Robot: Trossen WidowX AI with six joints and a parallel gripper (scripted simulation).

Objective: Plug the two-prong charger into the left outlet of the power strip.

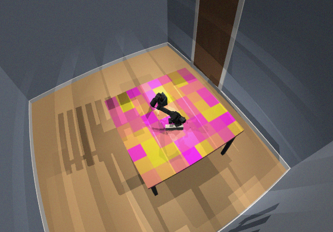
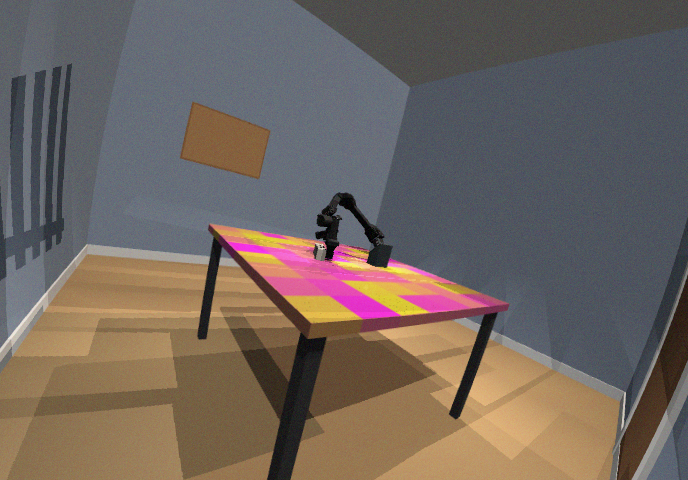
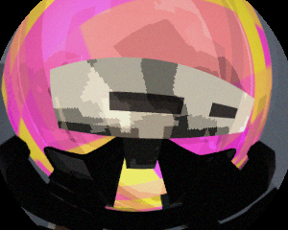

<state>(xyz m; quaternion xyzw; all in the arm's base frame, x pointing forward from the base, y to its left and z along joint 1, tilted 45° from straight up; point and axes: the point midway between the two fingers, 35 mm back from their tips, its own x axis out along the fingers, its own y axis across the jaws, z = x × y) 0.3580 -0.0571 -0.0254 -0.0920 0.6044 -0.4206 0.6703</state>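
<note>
Now: the charger 20 mm ahead of my gripper tip, 10 mm to the right of it and 10 mm above it.
</note>
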